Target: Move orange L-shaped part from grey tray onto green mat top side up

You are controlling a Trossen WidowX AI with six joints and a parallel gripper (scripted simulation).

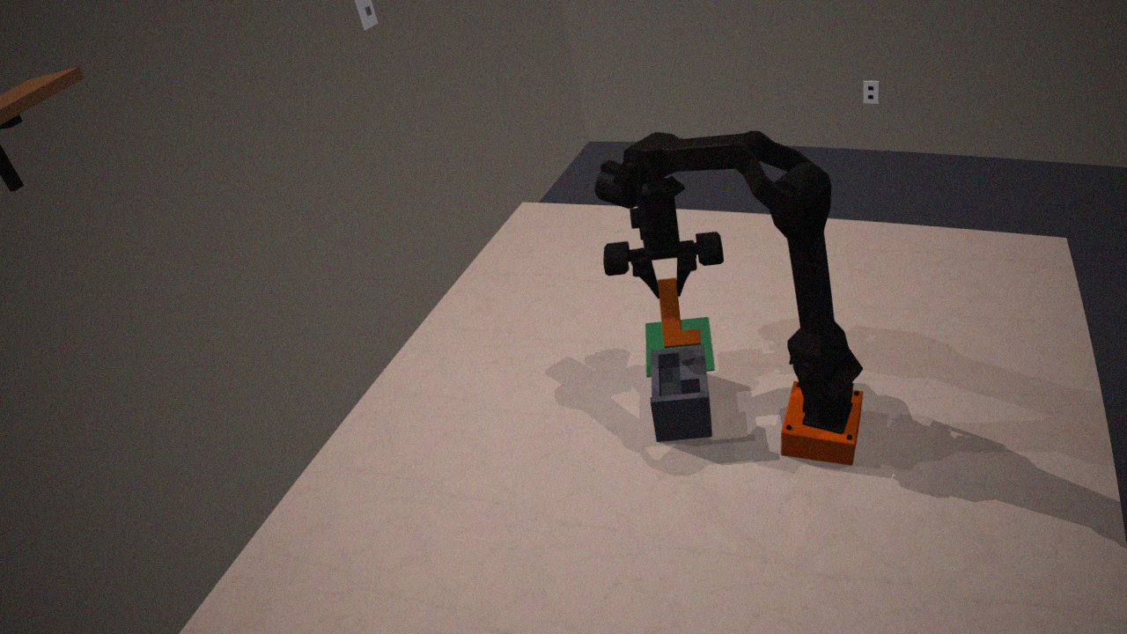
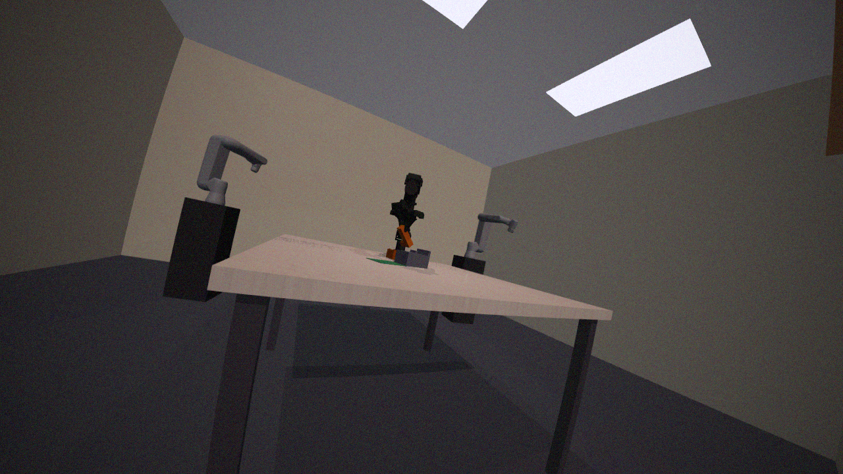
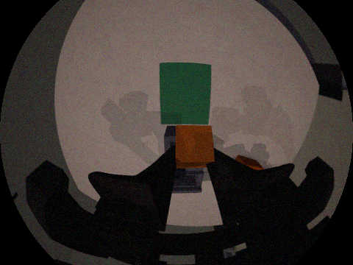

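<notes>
My gripper tip is 20 mm short of the green mat, 50 mm to the left of it and 170 mm above it. Round my gripper tip: orange L-shaped part 30 mm behind, 20 mm to the left, 30 mm below.
</notes>
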